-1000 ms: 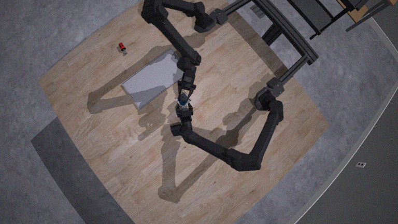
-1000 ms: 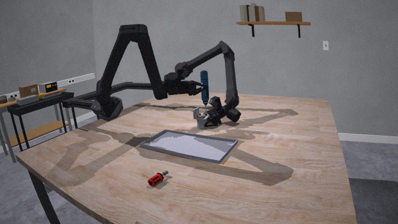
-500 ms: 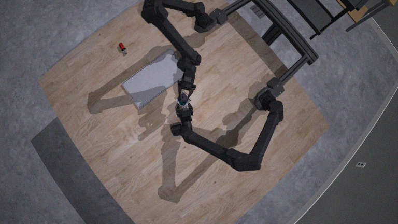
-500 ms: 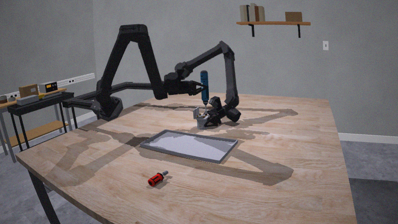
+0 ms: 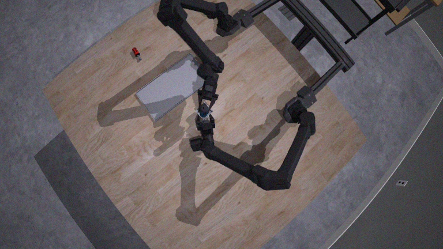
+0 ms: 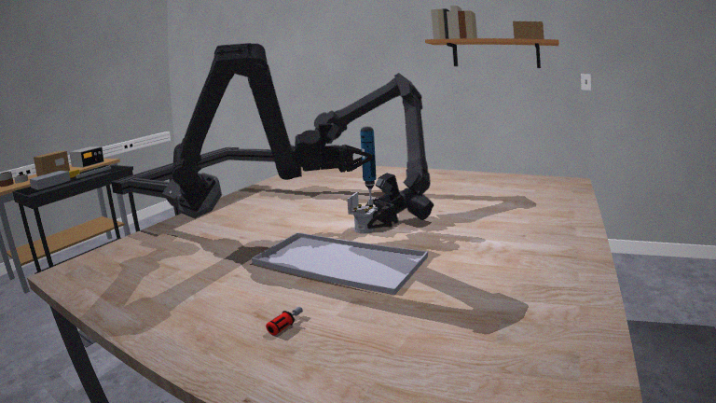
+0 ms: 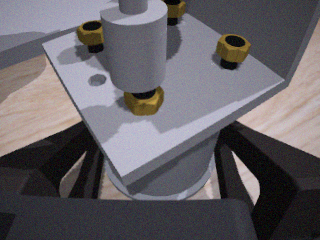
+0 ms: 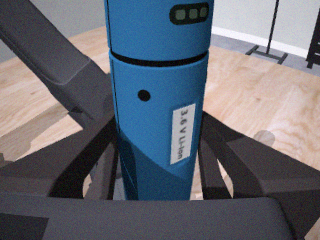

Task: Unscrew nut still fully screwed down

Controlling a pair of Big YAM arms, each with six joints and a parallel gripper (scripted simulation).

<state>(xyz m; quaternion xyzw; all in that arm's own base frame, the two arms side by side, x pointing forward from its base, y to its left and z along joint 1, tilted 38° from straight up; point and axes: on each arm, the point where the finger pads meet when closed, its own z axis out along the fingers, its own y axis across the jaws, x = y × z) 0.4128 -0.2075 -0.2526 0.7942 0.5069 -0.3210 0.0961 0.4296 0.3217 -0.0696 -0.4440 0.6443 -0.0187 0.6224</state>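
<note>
Right now my left hand is 1 cm below the joint module. The rest, counted from my left hand: driver tip: 2 cm ahead, 2 cm to the left, 8 cm above; then grey bracket plate: 5 cm above; then nut: 1 cm ahead, 2 cm to the left, 5 cm above.
</note>
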